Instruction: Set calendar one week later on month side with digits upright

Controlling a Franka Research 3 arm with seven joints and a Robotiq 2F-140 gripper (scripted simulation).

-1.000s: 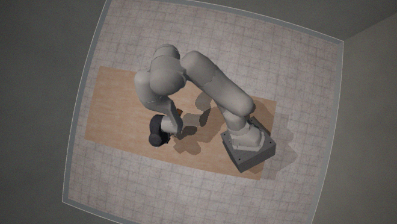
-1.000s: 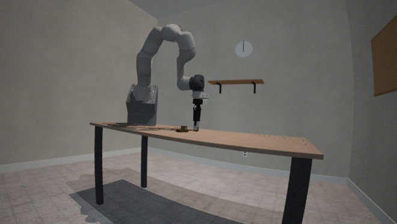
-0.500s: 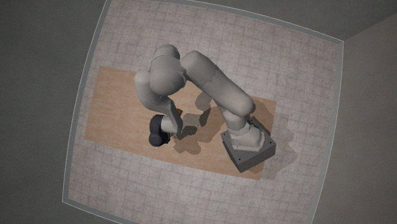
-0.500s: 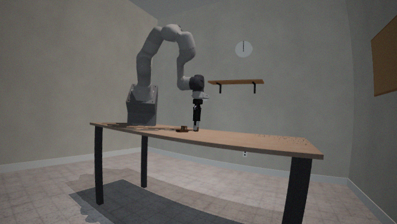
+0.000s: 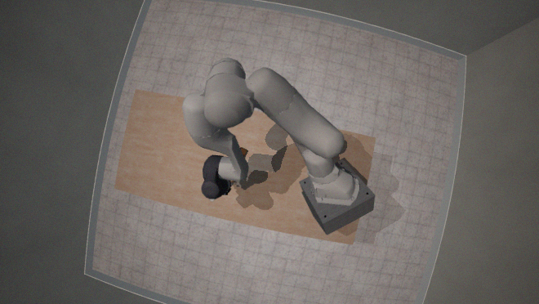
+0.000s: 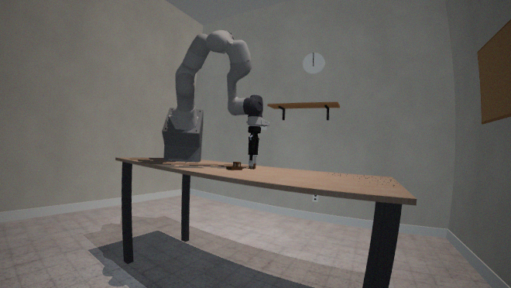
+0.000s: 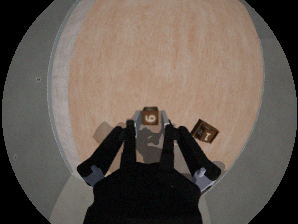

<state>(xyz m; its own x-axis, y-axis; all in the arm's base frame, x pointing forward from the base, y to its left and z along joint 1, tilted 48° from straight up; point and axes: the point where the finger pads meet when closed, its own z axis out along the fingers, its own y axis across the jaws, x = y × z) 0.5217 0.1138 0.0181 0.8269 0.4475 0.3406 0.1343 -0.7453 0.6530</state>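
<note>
Right now my hand is 30 mm above the calendar cube.
</note>
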